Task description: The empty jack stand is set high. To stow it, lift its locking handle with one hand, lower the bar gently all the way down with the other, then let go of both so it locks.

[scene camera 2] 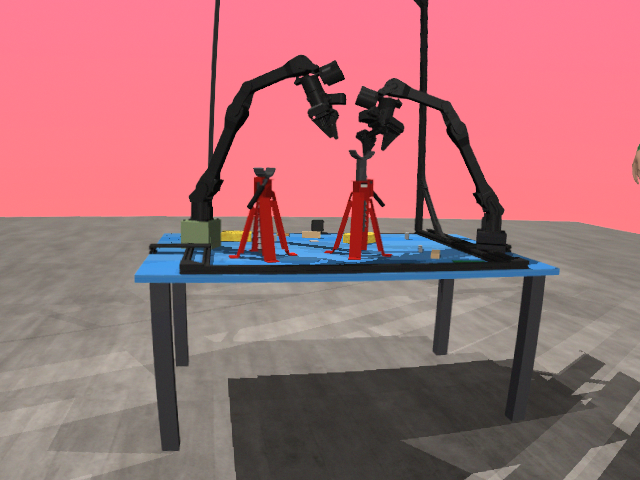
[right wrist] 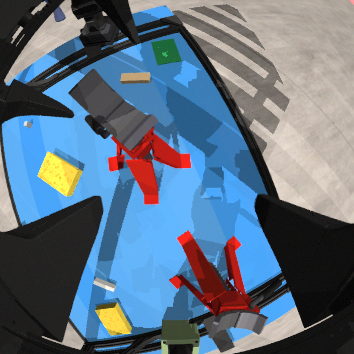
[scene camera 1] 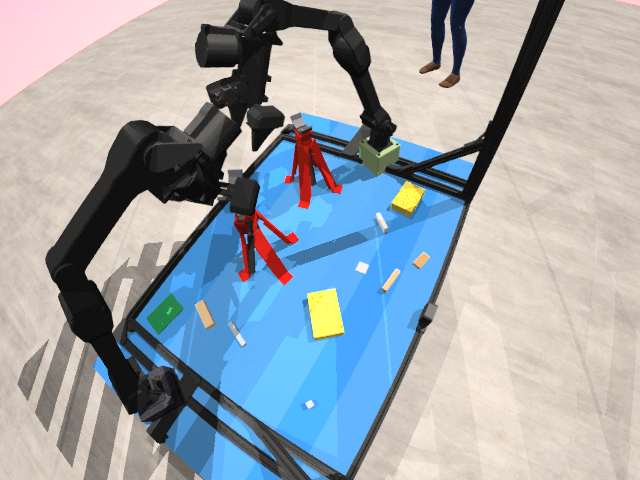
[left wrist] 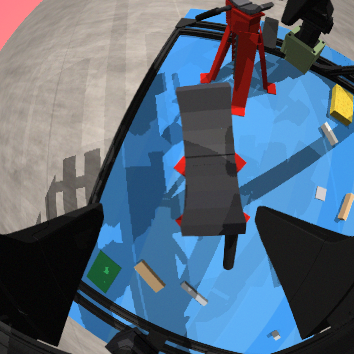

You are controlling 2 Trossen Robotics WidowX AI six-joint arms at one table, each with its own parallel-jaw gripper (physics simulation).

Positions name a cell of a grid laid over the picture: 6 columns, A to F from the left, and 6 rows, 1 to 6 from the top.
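You'd find my left gripper in scene camera 1 (C3) and in scene camera 2 (D2), and that same gripper is there in the left wrist view (D4) and in the right wrist view (B2) as well.
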